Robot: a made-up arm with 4 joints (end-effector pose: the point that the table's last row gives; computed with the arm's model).
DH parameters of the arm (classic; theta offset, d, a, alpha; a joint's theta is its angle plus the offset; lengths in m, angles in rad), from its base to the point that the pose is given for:
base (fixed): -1.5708 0.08 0 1.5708
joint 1: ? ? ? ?
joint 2: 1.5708 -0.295 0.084 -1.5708
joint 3: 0 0.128 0.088 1.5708
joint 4: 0 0 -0.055 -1.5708
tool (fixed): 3.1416 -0.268 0 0
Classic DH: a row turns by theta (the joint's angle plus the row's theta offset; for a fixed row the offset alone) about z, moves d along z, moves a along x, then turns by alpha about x.
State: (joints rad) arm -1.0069 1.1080 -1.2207 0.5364
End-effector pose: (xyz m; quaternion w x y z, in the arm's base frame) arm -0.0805 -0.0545 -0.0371 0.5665 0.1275 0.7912 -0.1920
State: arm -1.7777 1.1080 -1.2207 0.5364
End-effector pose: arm -0.0805 0.0425 -0.0420 0.4770 0.3311 0.8053 0.1195
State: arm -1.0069 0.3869 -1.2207 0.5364
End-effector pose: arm -0.0825 0.0618 -0.1106 0.6220 0.3915 0.5955 -0.3245
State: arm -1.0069 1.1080 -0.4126 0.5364
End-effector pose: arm -0.1259 -0.1826 -0.0693 0.6114 0.2708 0.7229 0.1738
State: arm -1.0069 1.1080 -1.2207 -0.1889
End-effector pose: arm -0.0458 -0.1037 -0.2217 0.8103 0.0511 0.5388 -0.2248
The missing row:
joint 1: -1.5708 -0.101 0.088 1.5708
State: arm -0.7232 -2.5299 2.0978 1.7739
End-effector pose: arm -0.0527 -0.3650 -0.4246 0.6897 -0.5138 -0.0037 -0.5102
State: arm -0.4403 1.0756 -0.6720 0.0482
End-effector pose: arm -0.0813 -0.2196 -0.0788 0.8150 0.0164 0.5536 -0.1704
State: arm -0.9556 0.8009 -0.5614 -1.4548
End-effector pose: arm 0.2601 -0.1989 -0.2610 0.9231 0.1962 -0.2194 -0.2473
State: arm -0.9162 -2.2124 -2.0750 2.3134
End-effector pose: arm -0.1573 0.1441 -0.0464 0.1622 0.8192 -0.2200 0.5042
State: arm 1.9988 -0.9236 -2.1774 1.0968
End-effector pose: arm 0.1884 -0.0204 0.1414 0.8810 0.0173 -0.3746 -0.2885
